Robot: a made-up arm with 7 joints. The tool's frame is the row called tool.
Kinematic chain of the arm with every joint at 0, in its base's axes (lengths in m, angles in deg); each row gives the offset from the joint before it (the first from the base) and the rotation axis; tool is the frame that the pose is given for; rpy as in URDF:
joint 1: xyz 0 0 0.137 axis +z
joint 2: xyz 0 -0.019 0.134 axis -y
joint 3: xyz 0 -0.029 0.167 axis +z
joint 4: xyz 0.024 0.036 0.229 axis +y
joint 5: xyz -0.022 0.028 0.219 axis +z
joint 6: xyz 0 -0.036 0.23 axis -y
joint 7: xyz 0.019 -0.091 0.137 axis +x
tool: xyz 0 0 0 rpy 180 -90 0
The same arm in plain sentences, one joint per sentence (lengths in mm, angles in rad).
The arm has seven revolute joints in a row. What follows holds with every joint at zero, and every direction is one of the base frame's.
The first joint is mounted 137 mm along +z from the base frame's origin and rotates about +z.
The second joint is mounted 19 mm along -y and 134 mm along +z from the first joint and rotates about -y.
The third joint is mounted 29 mm along -y and 167 mm along +z from the second joint and rotates about +z.
The fourth joint is mounted 24 mm along +x and 36 mm along +y and 229 mm along +z from the third joint and rotates about +y.
The fifth joint is mounted 22 mm along -x and 28 mm along +y and 219 mm along +z from the fourth joint and rotates about +z.
The sixth joint is mounted 36 mm along -y and 230 mm along +z from the fifth joint and rotates about -y.
The seventh joint is mounted 19 mm along +x and 91 mm along -y and 137 mm along +z from the sixth joint and rotates about +x.
The tool frame, which is the frame that the pose is given for, is mounted at the same point as the seventh joint; its axes are the base frame's turned by roll 3.1416, pitch -1.5708 and yaw 0 rad (as in URDF: about the fixed x, then y, then z).

